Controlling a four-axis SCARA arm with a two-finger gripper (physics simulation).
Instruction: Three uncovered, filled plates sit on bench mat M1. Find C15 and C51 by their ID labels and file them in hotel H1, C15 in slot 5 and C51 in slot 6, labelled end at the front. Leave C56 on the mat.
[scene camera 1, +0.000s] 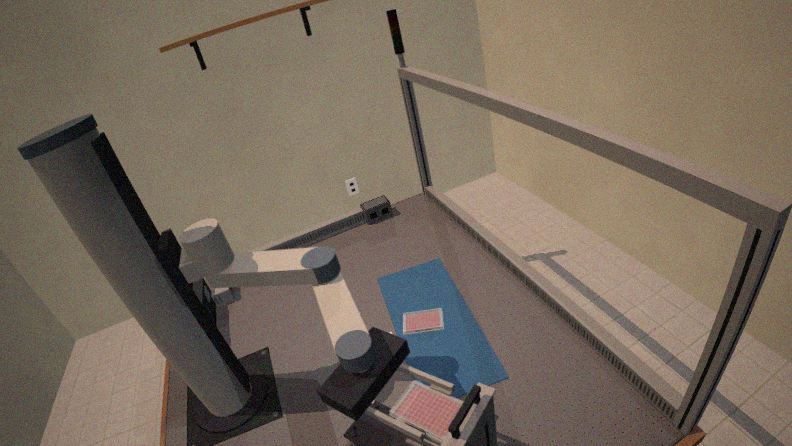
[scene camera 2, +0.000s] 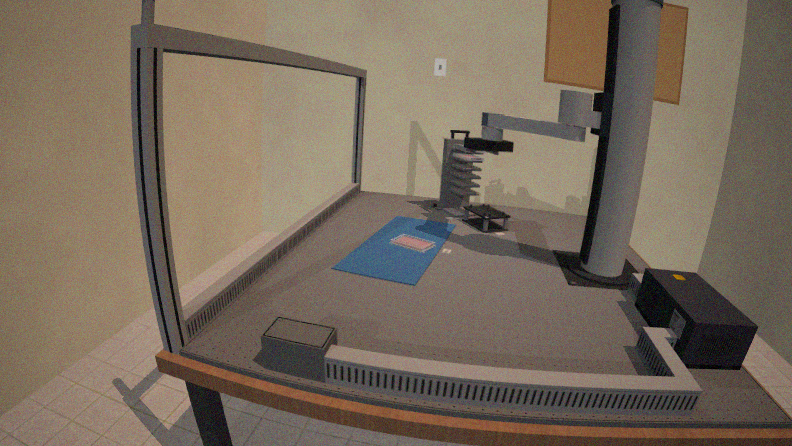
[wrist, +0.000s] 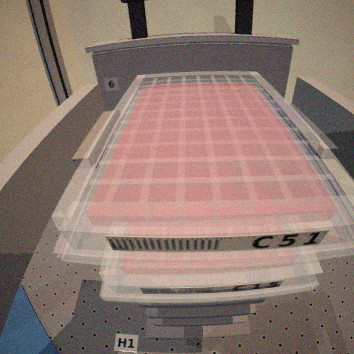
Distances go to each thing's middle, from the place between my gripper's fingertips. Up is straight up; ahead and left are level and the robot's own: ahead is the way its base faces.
Now: the plate C51 (wrist: 199, 170) 20 mm to the left of my hand, 10 mm below it and 10 mm behind it. Also, from my hand: plate C15 (wrist: 118, 284) (40 mm below, 20 mm to the left, 10 mm behind); hotel H1 (scene camera 2: 448, 199) (130 mm below, 50 mm to the right, 30 mm ahead).
